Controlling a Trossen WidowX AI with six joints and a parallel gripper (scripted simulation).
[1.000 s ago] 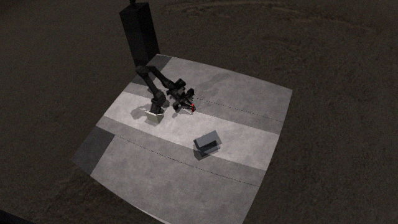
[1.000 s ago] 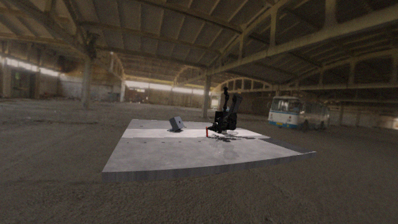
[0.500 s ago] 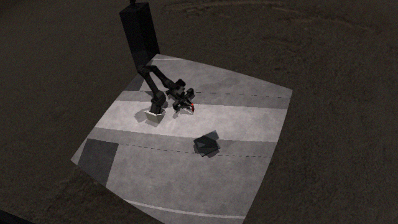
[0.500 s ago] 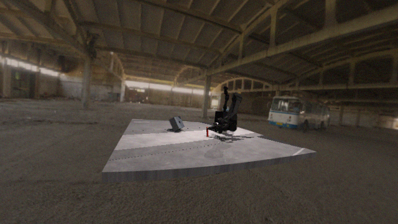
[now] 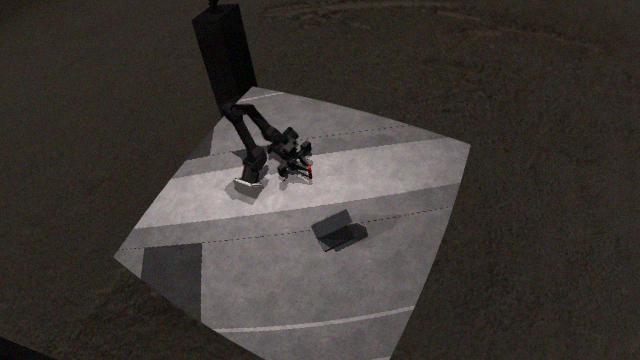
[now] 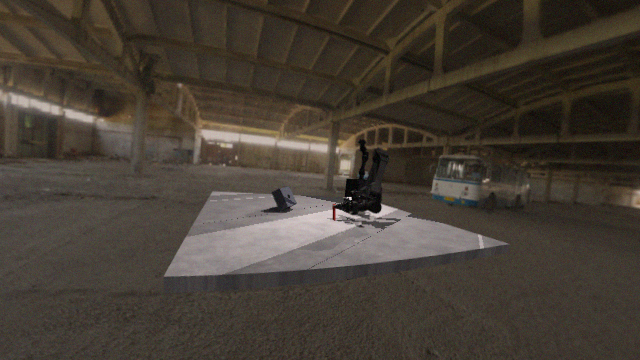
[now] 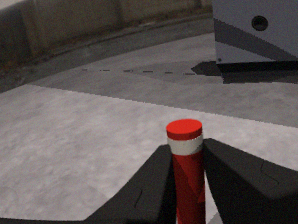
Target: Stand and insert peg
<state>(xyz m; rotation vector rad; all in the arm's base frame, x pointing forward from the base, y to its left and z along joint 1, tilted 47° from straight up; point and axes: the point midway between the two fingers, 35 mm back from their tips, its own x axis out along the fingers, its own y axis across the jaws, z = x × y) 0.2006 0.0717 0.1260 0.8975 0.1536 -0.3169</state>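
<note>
Now: gripper tip 1 cm above the red peg. The rest, counted from my gripper tip: sloped panel (18 cm ahead, 23 cm to the right).
</note>
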